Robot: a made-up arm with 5 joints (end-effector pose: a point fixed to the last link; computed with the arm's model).
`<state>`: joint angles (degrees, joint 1 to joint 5).
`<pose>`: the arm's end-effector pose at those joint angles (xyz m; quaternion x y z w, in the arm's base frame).
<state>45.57 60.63 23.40 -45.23 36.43</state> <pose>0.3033 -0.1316 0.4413 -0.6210 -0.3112 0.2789 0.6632</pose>
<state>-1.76 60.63 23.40 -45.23 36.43</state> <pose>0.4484 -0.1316 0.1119 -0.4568 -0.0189 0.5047 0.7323</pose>
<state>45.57 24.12 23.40 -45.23 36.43</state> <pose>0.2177 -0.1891 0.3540 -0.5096 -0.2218 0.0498 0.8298</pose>
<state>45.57 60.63 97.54 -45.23 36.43</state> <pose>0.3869 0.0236 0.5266 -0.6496 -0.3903 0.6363 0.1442</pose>
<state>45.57 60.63 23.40 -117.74 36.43</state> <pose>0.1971 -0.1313 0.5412 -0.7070 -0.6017 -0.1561 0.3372</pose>
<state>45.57 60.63 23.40 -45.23 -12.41</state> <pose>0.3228 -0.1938 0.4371 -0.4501 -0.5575 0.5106 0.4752</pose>
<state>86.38 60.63 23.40 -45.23 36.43</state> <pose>0.0137 -0.1316 0.5593 -0.6792 -0.5229 0.0449 0.5130</pose>
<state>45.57 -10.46 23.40 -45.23 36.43</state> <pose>0.1295 -0.1660 0.2640 -0.3566 -0.1163 -0.1722 0.9109</pose>
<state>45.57 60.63 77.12 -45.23 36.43</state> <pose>0.3794 -0.0330 0.5190 -0.6695 -0.3841 0.5589 0.3031</pose>
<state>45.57 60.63 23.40 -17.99 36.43</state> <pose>0.3003 -0.1270 0.3835 -0.5214 -0.1628 0.4227 0.7232</pose>
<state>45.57 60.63 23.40 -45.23 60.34</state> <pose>0.3140 -0.1007 0.4438 -0.6653 -0.1671 0.1442 0.7132</pose>
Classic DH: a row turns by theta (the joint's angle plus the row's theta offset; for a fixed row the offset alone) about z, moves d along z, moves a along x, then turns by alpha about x. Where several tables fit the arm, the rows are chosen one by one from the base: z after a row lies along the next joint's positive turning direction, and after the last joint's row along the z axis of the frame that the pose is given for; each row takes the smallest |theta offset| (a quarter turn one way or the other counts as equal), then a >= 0, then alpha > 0; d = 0 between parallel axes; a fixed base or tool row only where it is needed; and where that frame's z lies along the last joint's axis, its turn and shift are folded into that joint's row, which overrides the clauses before.
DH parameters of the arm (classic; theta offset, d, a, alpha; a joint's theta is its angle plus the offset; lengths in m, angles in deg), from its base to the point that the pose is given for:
base (fixed): 0 0.1111 0 90
joint 1: 0 -0.025 0.2999 -90
joint 2: -60.59 0 0.1053 0
joint 3: -29.41 0.0854 -0.0419 -90
joint 4: 90 -0.1553 0.2005 -90
joint 5: 90 -0.0208 0.0437 -90
tool (fixed): 180 0.0659 0 0

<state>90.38 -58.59 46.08 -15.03 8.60</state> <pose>0.0332 -0.0374 0.1732 -0.0023 -0.6344 -0.1690 0.7543</pose>
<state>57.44 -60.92 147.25 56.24 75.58</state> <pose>0.0577 -0.1574 0.1816 -0.4163 0.4198 0.5558 0.5844</pose>
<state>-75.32 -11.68 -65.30 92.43 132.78</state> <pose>0.2141 0.0576 -0.4156 0.7025 0.6345 -0.1060 0.3044</pose>
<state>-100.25 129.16 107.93 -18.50 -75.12</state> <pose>-0.1953 0.3432 -0.2823 -0.8694 0.2404 0.0417 0.4296</pose>
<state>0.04 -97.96 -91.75 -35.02 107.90</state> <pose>0.2931 0.0500 0.0619 -0.7834 -0.1113 0.5383 0.2898</pose>
